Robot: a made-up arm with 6 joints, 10 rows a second.
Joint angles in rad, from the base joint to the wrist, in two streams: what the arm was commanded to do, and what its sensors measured. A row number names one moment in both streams.
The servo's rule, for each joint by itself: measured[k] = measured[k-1] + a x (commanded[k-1-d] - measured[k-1]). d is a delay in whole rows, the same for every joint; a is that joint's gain. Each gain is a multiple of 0.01, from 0.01 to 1. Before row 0 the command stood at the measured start. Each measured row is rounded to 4 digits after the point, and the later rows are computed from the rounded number. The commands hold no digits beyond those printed.
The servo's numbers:
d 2
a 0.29 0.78 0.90 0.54 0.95 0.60
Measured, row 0:
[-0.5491 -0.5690 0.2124 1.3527 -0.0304 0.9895]
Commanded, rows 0 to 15:
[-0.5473 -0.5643 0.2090 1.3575 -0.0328 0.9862]
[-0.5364 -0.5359 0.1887 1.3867 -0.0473 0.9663]
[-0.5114 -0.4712 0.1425 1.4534 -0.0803 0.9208]
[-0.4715 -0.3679 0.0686 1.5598 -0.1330 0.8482]
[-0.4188 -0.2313 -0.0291 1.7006 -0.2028 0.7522]
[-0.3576 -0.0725 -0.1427 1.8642 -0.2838 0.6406]
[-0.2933 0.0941 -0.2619 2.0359 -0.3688 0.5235]
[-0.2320 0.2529 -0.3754 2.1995 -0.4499 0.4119]
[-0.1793 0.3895 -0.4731 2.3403 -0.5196 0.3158]
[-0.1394 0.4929 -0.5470 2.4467 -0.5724 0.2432]
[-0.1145 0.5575 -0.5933 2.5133 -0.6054 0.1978]
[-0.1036 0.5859 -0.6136 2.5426 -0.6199 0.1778]
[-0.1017 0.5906 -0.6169 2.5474 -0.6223 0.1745]
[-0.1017 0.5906 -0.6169 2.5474 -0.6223 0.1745]
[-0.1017 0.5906 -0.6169 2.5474 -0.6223 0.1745]
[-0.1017 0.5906 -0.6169 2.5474 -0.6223 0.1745]
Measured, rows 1 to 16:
[-0.5491 -0.5690 0.2124 1.3527 -0.0304 0.9895]
[-0.5491 -0.5690 0.2124 1.3527 -0.0304 0.9895]
[-0.5486 -0.5653 0.2093 1.3553 -0.0327 0.9875]
[-0.5451 -0.5424 0.1908 1.3723 -0.0466 0.9748]
[-0.5353 -0.4869 0.1473 1.4161 -0.0786 0.9424]
[-0.5168 -0.3941 0.0765 1.4937 -0.1303 0.8859]
[-0.4884 -0.2671 -0.0185 1.6054 -0.1992 0.8057]
[-0.4505 -0.1153 -0.1303 1.7452 -0.2796 0.7066]
[-0.4049 0.0480 -0.2487 1.9022 -0.3643 0.5967]
[-0.3548 0.2078 -0.3627 2.0627 -0.4456 0.4858]
[-0.3039 0.3495 -0.4621 2.2126 -0.5159 0.3838]
[-0.2562 0.4614 -0.5385 2.3390 -0.5696 0.2994]
[-0.2151 0.5364 -0.5878 2.4331 -0.6036 0.2384]
[-0.1828 0.5750 -0.6110 2.4922 -0.6191 0.2020]
[-0.1593 0.5872 -0.6163 2.5220 -0.6221 0.1855]
[-0.1426 0.5899 -0.6168 2.5357 -0.6223 0.1789]

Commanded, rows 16 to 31:
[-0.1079 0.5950 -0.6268 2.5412 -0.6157 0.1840]
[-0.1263 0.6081 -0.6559 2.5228 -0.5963 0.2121]
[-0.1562 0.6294 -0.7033 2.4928 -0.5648 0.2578]
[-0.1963 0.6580 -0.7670 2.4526 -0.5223 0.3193]
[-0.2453 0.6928 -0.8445 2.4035 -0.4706 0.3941]
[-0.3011 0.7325 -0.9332 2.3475 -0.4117 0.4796]
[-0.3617 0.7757 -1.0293 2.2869 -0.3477 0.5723]
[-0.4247 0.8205 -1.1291 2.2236 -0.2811 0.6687]
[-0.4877 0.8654 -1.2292 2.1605 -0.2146 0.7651]
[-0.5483 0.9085 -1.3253 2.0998 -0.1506 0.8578]
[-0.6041 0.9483 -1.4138 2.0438 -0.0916 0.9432]
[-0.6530 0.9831 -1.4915 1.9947 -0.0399 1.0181]
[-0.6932 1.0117 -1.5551 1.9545 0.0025 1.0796]
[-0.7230 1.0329 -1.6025 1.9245 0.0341 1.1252]
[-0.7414 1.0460 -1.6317 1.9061 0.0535 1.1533]
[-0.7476 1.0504 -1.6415 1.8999 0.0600 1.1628]
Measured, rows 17 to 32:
[-0.1307 0.5904 -0.6169 2.5420 -0.6223 0.1763]
[-0.1223 0.5906 -0.6169 2.5449 -0.6223 0.1752]
[-0.1181 0.5940 -0.6258 2.5429 -0.6160 0.1805]
[-0.1205 0.6050 -0.6529 2.5320 -0.5973 0.1995]
[-0.1309 0.6240 -0.6983 2.5108 -0.5664 0.2345]
[-0.1499 0.6505 -0.7601 2.4794 -0.5245 0.2854]
[-0.1776 0.6835 -0.8361 2.4384 -0.4733 0.3506]
[-0.2134 0.7217 -0.9235 2.3893 -0.4148 0.4280]
[-0.2564 0.7638 -1.0187 2.3340 -0.3511 0.5146]
[-0.3052 0.8080 -1.1181 2.2744 -0.2846 0.6071]
[-0.3581 0.8528 -1.2181 2.2129 -0.2181 0.7019]
[-0.4133 0.8962 -1.3146 2.1518 -0.1540 0.7954]
[-0.4686 0.9368 -1.4039 2.0935 -0.0947 0.8841]
[-0.5221 0.9729 -1.4827 2.0401 -0.0426 0.9645]
[-0.5717 1.0032 -1.5479 1.9939 0.0002 1.0336]
[-0.6156 1.0264 -1.5970 1.9564 0.0324 1.0886]

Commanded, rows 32 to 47:
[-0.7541 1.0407 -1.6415 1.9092 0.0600 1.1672]
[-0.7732 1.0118 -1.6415 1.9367 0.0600 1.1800]
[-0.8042 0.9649 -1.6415 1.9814 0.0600 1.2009]
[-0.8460 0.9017 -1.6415 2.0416 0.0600 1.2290]
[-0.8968 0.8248 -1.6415 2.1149 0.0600 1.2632]
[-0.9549 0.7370 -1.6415 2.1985 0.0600 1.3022]
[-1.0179 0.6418 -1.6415 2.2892 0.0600 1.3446]
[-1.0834 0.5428 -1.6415 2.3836 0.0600 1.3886]
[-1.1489 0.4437 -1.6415 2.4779 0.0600 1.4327]
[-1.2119 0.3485 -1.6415 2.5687 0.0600 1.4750]
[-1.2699 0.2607 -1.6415 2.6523 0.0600 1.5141]
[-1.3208 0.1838 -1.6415 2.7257 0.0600 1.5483]
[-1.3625 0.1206 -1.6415 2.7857 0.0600 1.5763]
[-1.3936 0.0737 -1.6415 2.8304 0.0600 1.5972]
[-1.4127 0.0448 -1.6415 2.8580 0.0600 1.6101]
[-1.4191 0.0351 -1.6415 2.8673 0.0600 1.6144]
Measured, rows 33 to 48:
[-0.6521 1.0417 -1.6282 1.9292 0.0524 1.1274]
[-0.6798 1.0485 -1.6402 1.9134 0.0596 1.1486]
[-0.7013 1.0424 -1.6414 1.9111 0.0600 1.1598]
[-0.7222 1.0185 -1.6415 1.9249 0.0600 1.1719]
[-0.7460 0.9767 -1.6415 1.9554 0.0600 1.1893]
[-0.7750 0.9182 -1.6415 2.0019 0.0600 1.2131]
[-0.8103 0.8453 -1.6415 2.0629 0.0600 1.2432]
[-0.8522 0.7608 -1.6415 2.1361 0.0600 1.2786]
[-0.9003 0.6680 -1.6415 2.2188 0.0600 1.3182]
[-0.9534 0.5703 -1.6415 2.3078 0.0600 1.3604]
[-1.0101 0.4716 -1.6415 2.3997 0.0600 1.4038]
[-1.0686 0.3756 -1.6415 2.4910 0.0600 1.4465]
[-1.1270 0.2860 -1.6415 2.5781 0.0600 1.4871]
[-1.1832 0.2063 -1.6415 2.6578 0.0600 1.5238]
[-1.2352 0.1395 -1.6415 2.7269 0.0600 1.5553]
[-1.2811 0.0882 -1.6415 2.7828 0.0600 1.5804]

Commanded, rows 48 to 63:
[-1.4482 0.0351 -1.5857 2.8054 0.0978 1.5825]
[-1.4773 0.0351 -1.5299 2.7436 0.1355 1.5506]
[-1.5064 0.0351 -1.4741 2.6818 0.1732 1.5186]
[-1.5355 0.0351 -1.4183 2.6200 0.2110 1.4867]
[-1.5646 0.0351 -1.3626 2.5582 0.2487 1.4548]
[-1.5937 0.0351 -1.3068 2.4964 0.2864 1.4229]
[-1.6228 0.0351 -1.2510 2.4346 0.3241 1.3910]
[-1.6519 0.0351 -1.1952 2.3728 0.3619 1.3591]
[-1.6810 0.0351 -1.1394 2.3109 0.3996 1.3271]
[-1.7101 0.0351 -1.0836 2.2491 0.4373 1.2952]
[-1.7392 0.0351 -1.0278 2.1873 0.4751 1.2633]
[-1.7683 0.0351 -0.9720 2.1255 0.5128 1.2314]
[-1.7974 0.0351 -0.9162 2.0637 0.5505 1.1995]
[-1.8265 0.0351 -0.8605 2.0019 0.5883 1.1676]
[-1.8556 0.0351 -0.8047 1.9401 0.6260 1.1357]
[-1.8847 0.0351 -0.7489 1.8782 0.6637 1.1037]
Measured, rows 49 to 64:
[-1.3193 0.0543 -1.6415 2.8234 0.0600 1.5982]
[-1.3482 0.0393 -1.6415 2.8471 0.0600 1.6079]
[-1.3772 0.0360 -1.5913 2.8246 0.0959 1.5927]
[-1.4062 0.0353 -1.5360 2.7809 0.1335 1.5674]
[-1.4353 0.0351 -1.4803 2.7274 0.1712 1.5381]
[-1.4644 0.0351 -1.4245 2.6694 0.2090 1.5073]
[-1.4935 0.0351 -1.3688 2.6094 0.2467 1.4758]
[-1.5226 0.0351 -1.3130 2.5484 0.2844 1.4441]
[-1.5517 0.0351 -1.2572 2.4869 0.3221 1.4122]
[-1.5808 0.0351 -1.2014 2.4253 0.3599 1.3803]
[-1.6099 0.0351 -1.1456 2.3635 0.3976 1.3484]
[-1.6390 0.0351 -1.0898 2.3017 0.4353 1.3165]
[-1.6681 0.0351 -1.0340 2.2399 0.4731 1.2846]
[-1.6972 0.0351 -0.9782 2.1781 0.5108 1.2527]
[-1.7263 0.0351 -0.9224 2.1163 0.5485 1.2208]
[-1.7554 0.0351 -0.8667 2.0545 0.5863 1.1889]

